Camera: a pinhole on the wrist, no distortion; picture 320 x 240 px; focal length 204.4 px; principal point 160.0 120.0 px. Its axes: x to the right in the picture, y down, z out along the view. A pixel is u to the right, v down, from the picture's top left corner.
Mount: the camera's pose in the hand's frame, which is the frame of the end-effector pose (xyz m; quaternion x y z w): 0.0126 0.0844 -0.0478 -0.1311 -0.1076 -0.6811 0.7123
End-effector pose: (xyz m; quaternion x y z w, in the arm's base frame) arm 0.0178 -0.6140 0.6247 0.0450 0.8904 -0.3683 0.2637
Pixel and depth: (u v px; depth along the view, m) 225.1 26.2 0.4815
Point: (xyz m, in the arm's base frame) 0.4077 -0.8423 0.3865
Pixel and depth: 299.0 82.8 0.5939
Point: 0.3254 -1.1231 0.3363
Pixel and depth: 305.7 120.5 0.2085
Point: 0.0860 -0.7414 0.4862
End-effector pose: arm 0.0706 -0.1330 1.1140 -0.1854 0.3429 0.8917 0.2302
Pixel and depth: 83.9 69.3 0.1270
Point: -0.0159 -0.2101 1.2523
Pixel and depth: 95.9 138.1 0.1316
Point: -0.0513 -0.1929 1.2329
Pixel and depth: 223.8 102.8 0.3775
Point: -0.0392 0.0441 1.4099
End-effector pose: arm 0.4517 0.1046 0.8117 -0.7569 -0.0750 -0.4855 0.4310
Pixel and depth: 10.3 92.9 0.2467
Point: 0.7030 -0.0042 0.5792
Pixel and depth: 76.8 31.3 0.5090
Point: 0.8295 0.1649 0.3336
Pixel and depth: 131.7 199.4 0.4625
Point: 0.9591 0.1156 0.7384
